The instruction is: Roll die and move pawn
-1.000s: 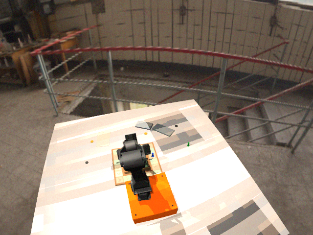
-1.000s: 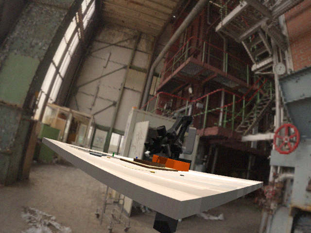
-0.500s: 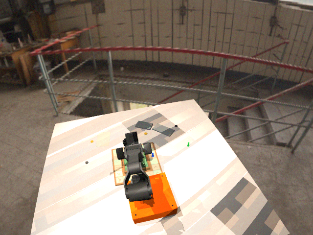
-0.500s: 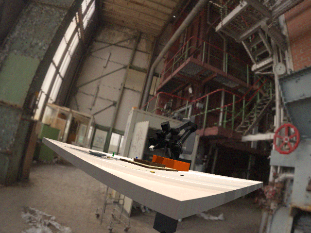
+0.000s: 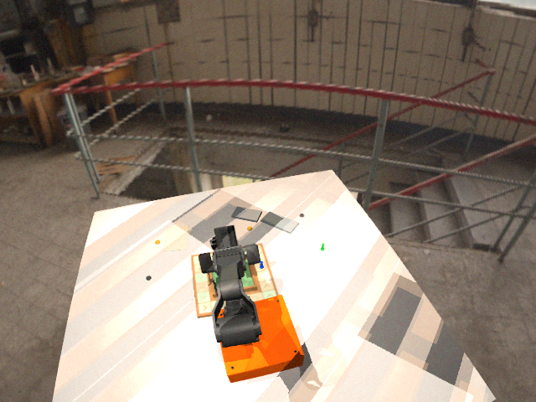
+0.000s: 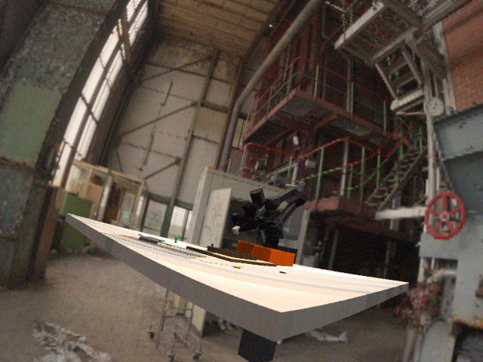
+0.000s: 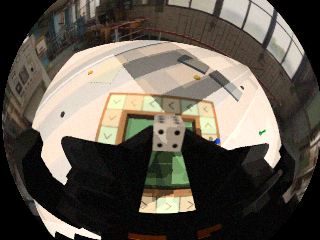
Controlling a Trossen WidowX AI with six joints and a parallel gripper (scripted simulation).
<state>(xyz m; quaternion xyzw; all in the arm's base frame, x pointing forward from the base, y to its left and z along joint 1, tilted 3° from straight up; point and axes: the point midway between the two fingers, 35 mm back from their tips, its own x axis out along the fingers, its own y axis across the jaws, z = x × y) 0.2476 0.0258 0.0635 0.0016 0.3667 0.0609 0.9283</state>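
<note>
My gripper tip is now right at the die. From my gripper tip the other things lie so: green pawn 36 cm to the right, 11 cm below, 9 cm ahead; then blue pawn 11 cm to the right, 10 cm below, 3 cm ahead.
</note>
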